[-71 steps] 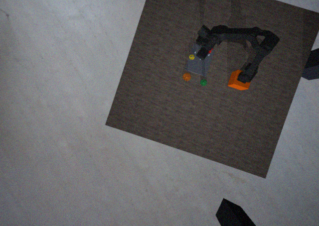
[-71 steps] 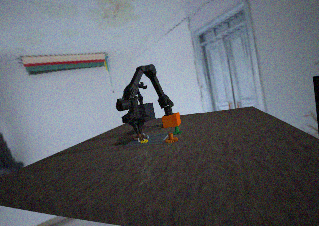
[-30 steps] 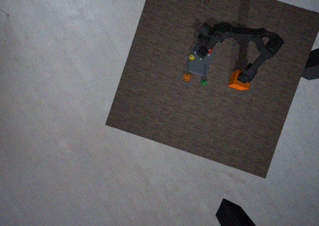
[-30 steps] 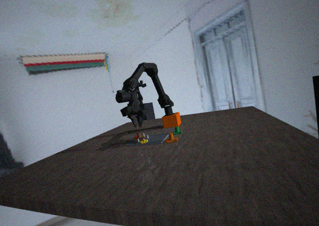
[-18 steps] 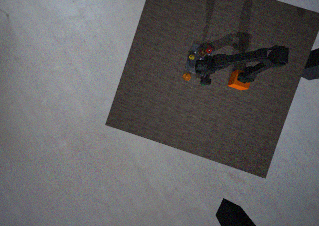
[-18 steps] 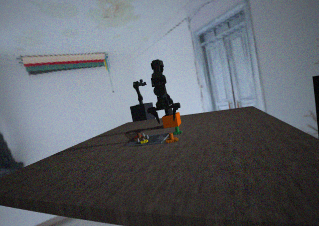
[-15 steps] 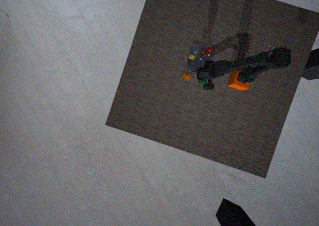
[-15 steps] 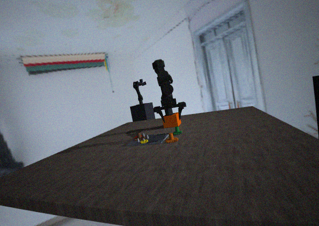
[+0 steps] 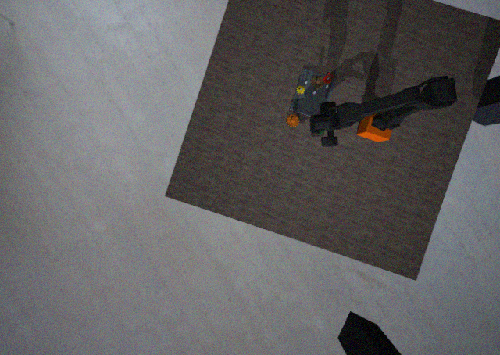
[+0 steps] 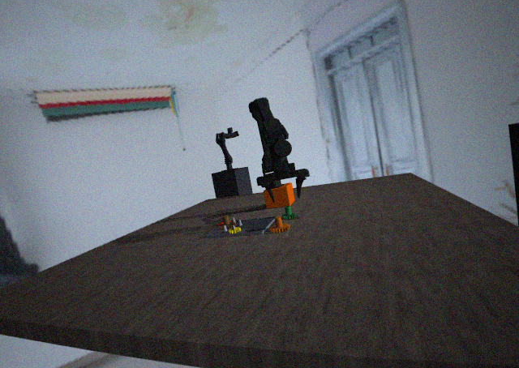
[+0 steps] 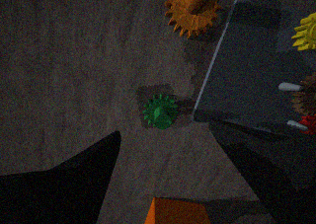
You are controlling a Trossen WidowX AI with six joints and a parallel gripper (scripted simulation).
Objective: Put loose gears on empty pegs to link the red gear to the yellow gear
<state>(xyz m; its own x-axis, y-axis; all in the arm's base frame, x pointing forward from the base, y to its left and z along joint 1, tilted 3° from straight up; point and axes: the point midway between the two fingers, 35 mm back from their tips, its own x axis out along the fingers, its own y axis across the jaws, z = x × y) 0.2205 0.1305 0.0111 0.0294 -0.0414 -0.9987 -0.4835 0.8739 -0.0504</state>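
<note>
The green gear is 5 cm below my gripper tip. Round my gripper tip: yellow gear (16 cm ahead, 14 cm to the right, 5 cm below); brown gear (11 cm ahead, 20 cm to the right, 4 cm below); orange gear (13 cm ahead, 1 cm to the left, 5 cm below).
</note>
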